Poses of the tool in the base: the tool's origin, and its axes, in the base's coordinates. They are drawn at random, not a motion.
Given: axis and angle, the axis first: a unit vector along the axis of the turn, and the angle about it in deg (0 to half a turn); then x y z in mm.
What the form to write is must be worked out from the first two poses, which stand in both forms.
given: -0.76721 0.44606 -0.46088 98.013 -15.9 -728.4 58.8
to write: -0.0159 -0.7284 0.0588 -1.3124 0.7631 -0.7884
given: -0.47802 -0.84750 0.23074 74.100 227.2 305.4 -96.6
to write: 0.2272 0.3054 -0.0966 -0.6182 -1.0961 0.2984
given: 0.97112 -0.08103 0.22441 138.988 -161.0 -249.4 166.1
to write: -0.1610 -0.2494 0.1661 2.3557 -0.1966 0.5444
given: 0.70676 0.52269 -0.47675 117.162 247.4 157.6 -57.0
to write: 0.2474 0.1576 -0.0570 1.4452 1.0688 -0.9749
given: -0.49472 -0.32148 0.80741 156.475 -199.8 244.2 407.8
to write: -0.1998 0.2442 0.4078 -1.3511 -0.8780 2.2050
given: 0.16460 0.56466 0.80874 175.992 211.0 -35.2 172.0
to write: 0.2110 -0.0352 0.1720 0.5056 1.7344 2.4842
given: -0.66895 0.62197 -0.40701 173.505 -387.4 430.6 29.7
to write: -0.3874 0.4306 0.0297 -2.0257 1.8835 -1.2325
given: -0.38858 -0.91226 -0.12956 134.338 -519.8 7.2 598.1
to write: -0.5198 0.0072 0.5981 -0.9111 -2.1389 -0.3038
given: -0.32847 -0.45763 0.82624 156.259 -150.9 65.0 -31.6
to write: -0.1509 0.0650 -0.0316 -0.8958 -1.2481 2.2534
